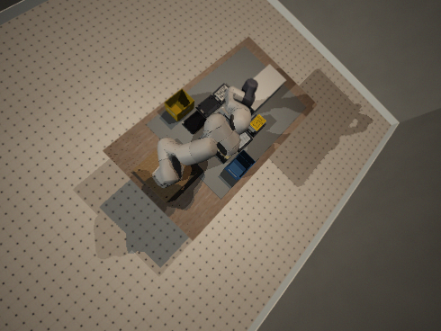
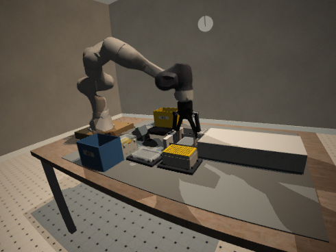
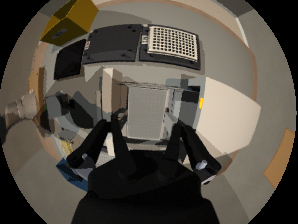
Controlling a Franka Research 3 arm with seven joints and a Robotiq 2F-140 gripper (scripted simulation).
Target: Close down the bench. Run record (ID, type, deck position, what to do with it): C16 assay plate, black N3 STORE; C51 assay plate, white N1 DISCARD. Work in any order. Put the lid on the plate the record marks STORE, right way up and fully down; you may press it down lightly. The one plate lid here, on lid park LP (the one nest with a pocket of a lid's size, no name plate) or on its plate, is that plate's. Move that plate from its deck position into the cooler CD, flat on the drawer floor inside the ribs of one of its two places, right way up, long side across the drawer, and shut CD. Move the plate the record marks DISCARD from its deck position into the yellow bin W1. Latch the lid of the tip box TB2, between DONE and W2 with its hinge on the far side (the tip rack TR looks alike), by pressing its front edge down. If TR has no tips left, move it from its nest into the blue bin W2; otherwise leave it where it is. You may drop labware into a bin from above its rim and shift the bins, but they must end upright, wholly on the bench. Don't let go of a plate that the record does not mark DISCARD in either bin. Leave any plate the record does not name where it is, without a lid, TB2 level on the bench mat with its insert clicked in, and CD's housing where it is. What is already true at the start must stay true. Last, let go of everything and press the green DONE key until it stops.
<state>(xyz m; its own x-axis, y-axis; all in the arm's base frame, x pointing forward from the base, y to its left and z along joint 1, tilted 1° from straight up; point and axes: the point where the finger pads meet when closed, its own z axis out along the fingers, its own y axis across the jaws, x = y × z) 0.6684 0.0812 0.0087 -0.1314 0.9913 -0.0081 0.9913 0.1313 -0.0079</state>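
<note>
The grey plate lid lies 20 mm below my hand. Also, from my hand: cooler drawer 30 mm ahead, 10 mm to the left, 20 mm below; tip rack TR 70 mm ahead, 180 mm to the right, 10 mm above; cooler CD 170 mm ahead, 20 mm to the left, 10 mm below.
</note>
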